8 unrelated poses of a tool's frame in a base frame.
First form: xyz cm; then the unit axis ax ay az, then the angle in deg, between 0 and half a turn.
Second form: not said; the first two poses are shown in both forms.
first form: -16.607 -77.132 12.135 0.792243 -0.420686 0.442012 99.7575
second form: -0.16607 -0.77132 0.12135 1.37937 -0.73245 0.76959
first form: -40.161 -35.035 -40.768 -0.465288 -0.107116 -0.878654 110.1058
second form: -0.40161 -0.35035 -0.40768 -0.89415 -0.20585 -1.68852
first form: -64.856 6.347 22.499 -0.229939 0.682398 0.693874 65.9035
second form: -0.64856 0.06347 0.22499 -0.26448 0.78492 0.79812
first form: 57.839 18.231 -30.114 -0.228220 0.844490 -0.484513 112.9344
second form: 0.57839 0.18231 -0.30114 -0.44984 1.66455 -0.95501
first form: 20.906 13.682 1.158 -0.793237 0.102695 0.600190 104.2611
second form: 0.20906 0.13682 0.01158 -1.44345 0.18687 1.09217
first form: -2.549 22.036 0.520 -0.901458 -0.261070 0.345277 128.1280
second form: -0.02549 0.22036 0.00520 -2.01589 -0.58382 0.77213
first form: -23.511 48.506 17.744 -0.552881 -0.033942 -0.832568 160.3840
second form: -0.23511 0.48506 0.17744 -1.54764 -0.09501 -2.33055
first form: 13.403 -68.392 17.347 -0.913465 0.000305 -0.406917 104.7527
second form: 0.13403 -0.68392 0.17347 -1.67007 0.00056 -0.74396
